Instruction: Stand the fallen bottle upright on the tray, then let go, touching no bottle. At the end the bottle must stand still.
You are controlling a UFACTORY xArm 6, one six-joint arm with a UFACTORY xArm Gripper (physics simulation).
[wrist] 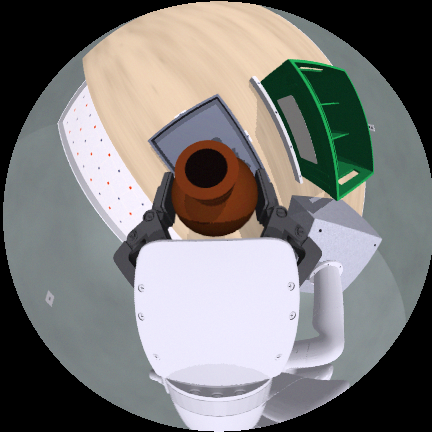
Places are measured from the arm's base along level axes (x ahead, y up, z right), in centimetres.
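Where they show: arm's base at its link origin: [325, 272].
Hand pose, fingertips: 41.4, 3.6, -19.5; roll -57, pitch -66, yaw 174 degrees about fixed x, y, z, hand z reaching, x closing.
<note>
Each offset is from my fingertips to the top centre of the thing, as dx, dy, dz. "spot": to the spot under its first point. Level surfaces: height alone.
The brown bottle [215, 210] has a round body and a wide neck, and its dark open mouth faces the wrist camera. My gripper [214, 178] is shut on the bottle, with one dark finger on each side of the round body. The grey-blue tray {spot: +6.4, -19.7, +8.2} [234, 114] lies on the table beyond the bottle, and the bottle covers its near part in the view. The bottle's base is hidden, so I cannot tell whether it touches anything.
A green divided crate {+0.2, -4.8, +28.1} [309, 100] stands at the right behind a thin white rail {-0.5, -19.3, +18.2} [278, 122]. A grey block-shaped base [345, 235] is at the lower right. A white dotted panel [97, 155] lies along the left edge of the wooden table {dy -22.3} [165, 55].
</note>
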